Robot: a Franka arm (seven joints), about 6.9 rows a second.
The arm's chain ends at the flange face. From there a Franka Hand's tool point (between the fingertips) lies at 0.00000 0.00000 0.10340 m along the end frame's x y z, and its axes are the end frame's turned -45 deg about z.
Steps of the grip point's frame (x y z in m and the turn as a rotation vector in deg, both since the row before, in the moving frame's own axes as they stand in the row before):
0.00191 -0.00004 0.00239 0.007 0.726 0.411
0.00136 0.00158 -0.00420 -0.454 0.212 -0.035
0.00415 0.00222 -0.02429 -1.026 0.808 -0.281
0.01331 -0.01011 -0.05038 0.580 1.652 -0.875
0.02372 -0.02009 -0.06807 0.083 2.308 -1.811
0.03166 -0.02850 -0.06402 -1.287 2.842 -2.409
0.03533 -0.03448 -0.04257 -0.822 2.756 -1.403
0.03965 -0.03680 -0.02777 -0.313 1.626 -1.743
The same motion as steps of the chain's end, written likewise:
0.00040 -0.00045 0.00240 0.518 0.508 0.411
0.00123 -0.00015 -0.00420 -0.171 0.471 -0.035
0.00216 -0.00164 -0.02426 -0.154 1.297 -0.281
0.00092 -0.01370 -0.05033 1.578 0.758 -0.875
-0.00022 -0.02788 -0.06799 1.691 1.573 -1.811
-0.00299 -0.04045 -0.06387 1.100 2.920 -2.409
-0.00393 -0.04684 -0.04244 1.368 2.530 -1.403
-0.00043 -0.05235 -0.02773 0.928 1.371 -1.743

